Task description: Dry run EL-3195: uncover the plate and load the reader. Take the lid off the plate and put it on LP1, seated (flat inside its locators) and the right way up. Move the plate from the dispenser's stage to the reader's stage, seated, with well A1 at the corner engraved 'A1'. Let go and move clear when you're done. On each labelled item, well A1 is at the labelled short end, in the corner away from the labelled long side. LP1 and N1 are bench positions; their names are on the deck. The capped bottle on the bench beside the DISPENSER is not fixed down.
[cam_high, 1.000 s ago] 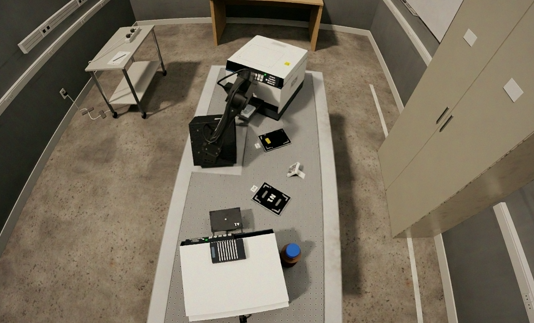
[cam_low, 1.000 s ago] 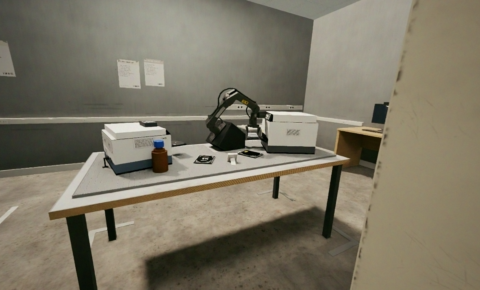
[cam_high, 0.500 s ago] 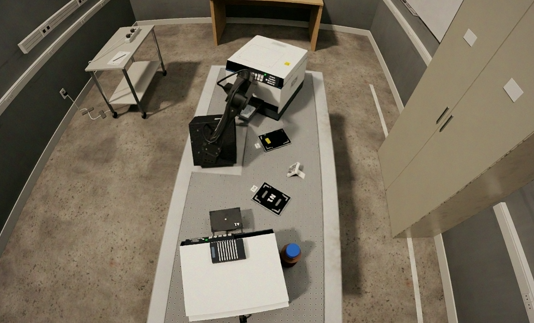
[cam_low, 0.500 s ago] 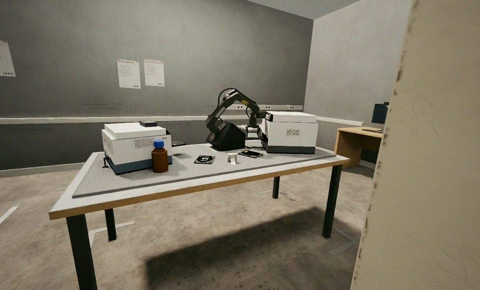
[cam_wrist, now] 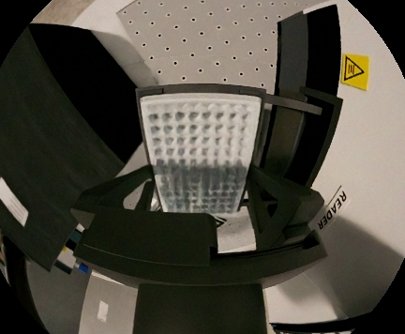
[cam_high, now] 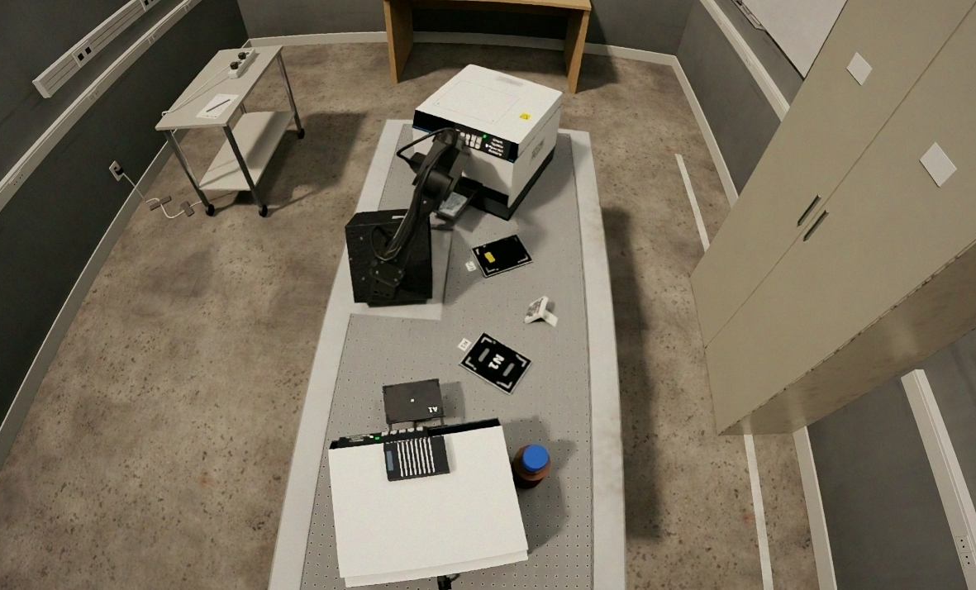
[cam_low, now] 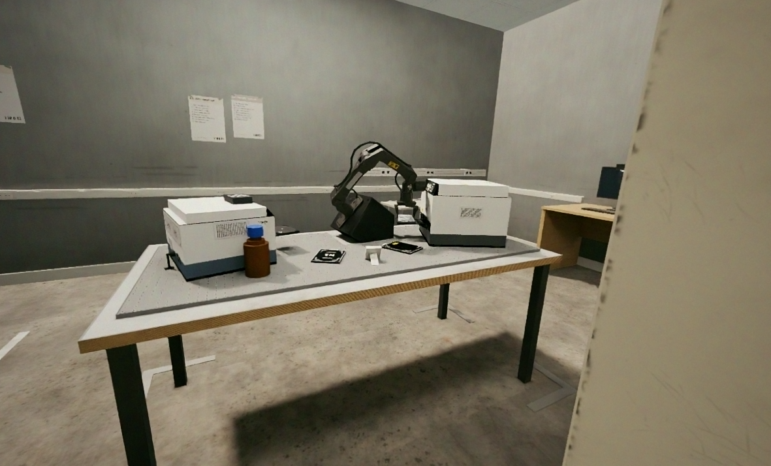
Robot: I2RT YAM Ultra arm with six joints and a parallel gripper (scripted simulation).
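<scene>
Right now my hand is right at the well plate. From my hand the other things lie so: blue-capped bottle (790 mm to the right, 320 mm ahead); then black plate (200 mm ahead, 120 mm to the right, 90 mm below).
</scene>
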